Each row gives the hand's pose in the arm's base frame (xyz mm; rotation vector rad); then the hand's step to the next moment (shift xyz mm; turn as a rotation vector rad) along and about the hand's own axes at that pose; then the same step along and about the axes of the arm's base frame.
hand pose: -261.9 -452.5 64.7 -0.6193 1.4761 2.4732
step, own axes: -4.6 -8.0 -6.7 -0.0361 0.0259 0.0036
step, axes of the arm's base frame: 8.8 -1.8 -7.1 0.0217 -0.0077 0.0382
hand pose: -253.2 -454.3 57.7 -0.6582 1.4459 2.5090
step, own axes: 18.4 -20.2 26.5 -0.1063 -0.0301 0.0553
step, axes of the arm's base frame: -16.7 31.8 -12.7 0.0892 0.0702 0.0488
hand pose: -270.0 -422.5 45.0 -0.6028 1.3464 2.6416
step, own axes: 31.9 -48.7 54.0 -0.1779 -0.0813 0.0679
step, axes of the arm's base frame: -31.6 69.8 -20.9 0.1652 0.1163 0.0455
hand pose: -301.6 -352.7 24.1 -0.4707 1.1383 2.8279
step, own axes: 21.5 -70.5 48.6 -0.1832 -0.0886 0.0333
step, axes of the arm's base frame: -21.4 83.2 -20.4 0.1804 0.0982 0.0186
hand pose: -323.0 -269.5 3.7 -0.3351 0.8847 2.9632
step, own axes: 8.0 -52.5 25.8 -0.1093 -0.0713 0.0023
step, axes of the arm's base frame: -8.1 57.8 -9.0 0.1127 0.0645 -0.0131
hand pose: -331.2 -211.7 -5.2 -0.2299 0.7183 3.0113
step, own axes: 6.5 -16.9 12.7 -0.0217 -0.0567 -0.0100
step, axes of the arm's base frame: -6.9 20.8 2.7 0.0268 0.0460 -0.0308
